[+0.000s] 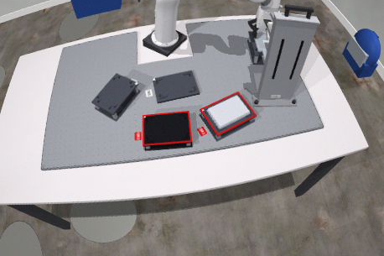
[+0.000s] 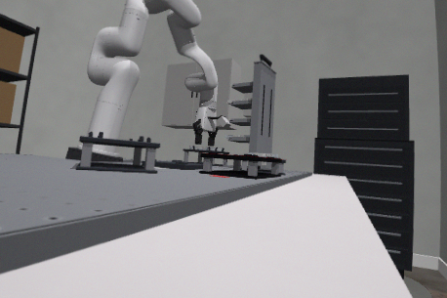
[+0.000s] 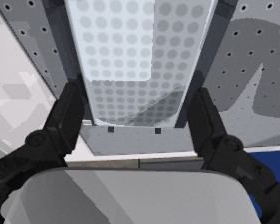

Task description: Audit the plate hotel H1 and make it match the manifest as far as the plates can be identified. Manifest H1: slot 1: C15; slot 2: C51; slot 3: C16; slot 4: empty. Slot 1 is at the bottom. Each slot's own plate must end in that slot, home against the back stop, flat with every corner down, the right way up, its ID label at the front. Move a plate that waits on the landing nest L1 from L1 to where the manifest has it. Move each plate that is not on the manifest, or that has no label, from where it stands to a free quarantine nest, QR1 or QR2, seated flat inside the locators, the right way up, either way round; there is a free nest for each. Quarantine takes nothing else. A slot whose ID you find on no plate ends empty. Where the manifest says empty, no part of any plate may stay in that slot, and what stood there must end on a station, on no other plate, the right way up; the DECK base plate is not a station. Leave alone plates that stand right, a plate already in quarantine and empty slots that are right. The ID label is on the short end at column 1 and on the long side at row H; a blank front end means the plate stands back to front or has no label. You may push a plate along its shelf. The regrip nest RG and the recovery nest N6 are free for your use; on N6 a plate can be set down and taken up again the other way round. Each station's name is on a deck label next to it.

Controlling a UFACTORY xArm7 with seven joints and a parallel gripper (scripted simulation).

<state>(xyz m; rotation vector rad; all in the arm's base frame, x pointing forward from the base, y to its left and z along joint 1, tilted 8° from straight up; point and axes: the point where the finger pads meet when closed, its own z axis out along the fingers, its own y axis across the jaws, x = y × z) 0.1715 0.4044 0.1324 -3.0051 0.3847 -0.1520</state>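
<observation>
My gripper is now 9 cm past the RG label, 2 cm to the right of it and 9 cm above it. Also, from my hand: H1 label: 16 cm ahead, 6 cm to the left, 9 cm below; white plate: 30 cm ahead, 28 cm to the right, 5 cm below; plate labelled C16: 18 cm ahead, 5 cm to the right, 17 cm above.
</observation>
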